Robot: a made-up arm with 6 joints. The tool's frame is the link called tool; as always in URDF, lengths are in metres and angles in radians.
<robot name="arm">
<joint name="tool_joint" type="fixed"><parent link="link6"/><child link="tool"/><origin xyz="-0.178 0.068 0.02" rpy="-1.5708 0 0"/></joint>
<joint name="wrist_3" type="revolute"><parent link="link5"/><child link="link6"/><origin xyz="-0.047 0.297 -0.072" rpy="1.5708 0 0"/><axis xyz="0 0 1"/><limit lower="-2.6" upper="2.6" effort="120" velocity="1.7"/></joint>
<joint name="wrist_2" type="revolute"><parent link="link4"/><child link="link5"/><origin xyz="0.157 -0.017 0.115" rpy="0 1.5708 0"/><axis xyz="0 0 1"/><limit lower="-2.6" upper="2.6" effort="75" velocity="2.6"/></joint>
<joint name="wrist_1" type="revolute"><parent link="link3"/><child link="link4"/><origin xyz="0.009 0.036 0.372" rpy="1.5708 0 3.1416"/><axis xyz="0 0 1"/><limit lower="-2.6" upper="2.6" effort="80" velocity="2.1"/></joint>
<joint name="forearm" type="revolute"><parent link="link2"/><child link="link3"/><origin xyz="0.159 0.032 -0.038" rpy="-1.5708 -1.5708 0"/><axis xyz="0 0 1"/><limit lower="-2.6" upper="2.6" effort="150" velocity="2.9"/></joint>
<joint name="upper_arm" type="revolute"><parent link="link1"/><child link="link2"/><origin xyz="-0.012 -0.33 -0.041" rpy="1.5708 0 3.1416"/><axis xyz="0 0 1"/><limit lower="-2.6" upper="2.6" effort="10" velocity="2.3"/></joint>
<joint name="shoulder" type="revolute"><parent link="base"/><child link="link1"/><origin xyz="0 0 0.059" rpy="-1.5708 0 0"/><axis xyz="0 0 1"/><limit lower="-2.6" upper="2.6" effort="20" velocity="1.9"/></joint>
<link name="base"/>
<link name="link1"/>
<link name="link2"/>
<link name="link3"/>
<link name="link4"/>
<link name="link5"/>
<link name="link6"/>
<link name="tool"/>
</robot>
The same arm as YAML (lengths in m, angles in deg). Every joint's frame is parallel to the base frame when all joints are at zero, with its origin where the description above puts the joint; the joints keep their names.
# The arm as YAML. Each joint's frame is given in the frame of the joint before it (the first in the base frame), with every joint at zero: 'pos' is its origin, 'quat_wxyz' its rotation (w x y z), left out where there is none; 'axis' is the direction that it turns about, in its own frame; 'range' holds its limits. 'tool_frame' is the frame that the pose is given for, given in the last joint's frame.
length_unit: m
angle_unit: deg
joints:
  - joint: shoulder
    pos: [0.0, 0.0, 0.059]
    axis: [0.0, 1.0, 0.0]
    range: [-148.97, 148.97]
  - joint: upper_arm
    pos: [-0.012, -0.041, 0.33]
    axis: [0.0, 0.0, -1.0]
    range: [-148.97, 148.97]
  - joint: forearm
    pos: [-0.159, 0.032, 0.038]
    axis: [0.0, 1.0, 0.0]
    range: [-148.97, 148.97]
  - joint: wrist_1
    pos: [-0.036, 0.372, -0.009]
    axis: [-1.0, 0.0, 0.0]
    range: [-148.97, 148.97]
  - joint: wrist_2
    pos: [-0.115, -0.017, 0.157]
    axis: [0.0, 0.0, 1.0]
    range: [-148.97, 148.97]
  - joint: wrist_3
    pos: [-0.047, 0.297, -0.072]
    axis: [0.0, -1.0, 0.0]
    range: [-148.97, 148.97]
tool_frame:
  pos: [-0.178, -0.02, 0.068]
  quat_wxyz: [1.0, -0.000004, 0.000007, 0.000004]

